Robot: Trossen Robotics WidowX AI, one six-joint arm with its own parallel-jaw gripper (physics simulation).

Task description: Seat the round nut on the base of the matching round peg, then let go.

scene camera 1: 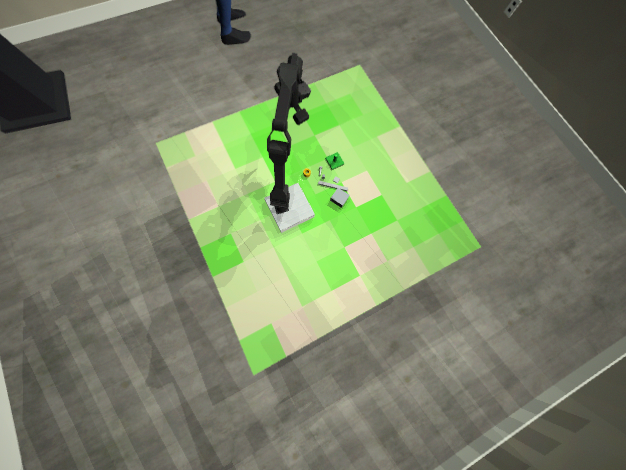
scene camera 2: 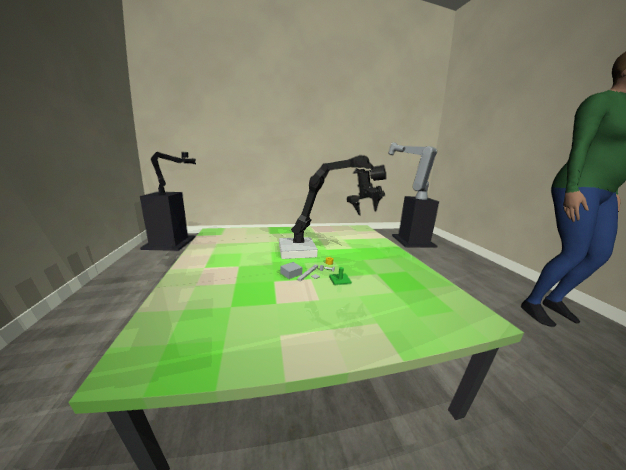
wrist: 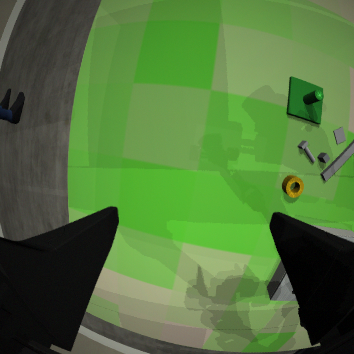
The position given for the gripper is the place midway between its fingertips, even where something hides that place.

Observation:
The gripper [wrist: 197, 218] is open, with nothing in its grasp. Also in view: a round peg [wrist: 304, 100].

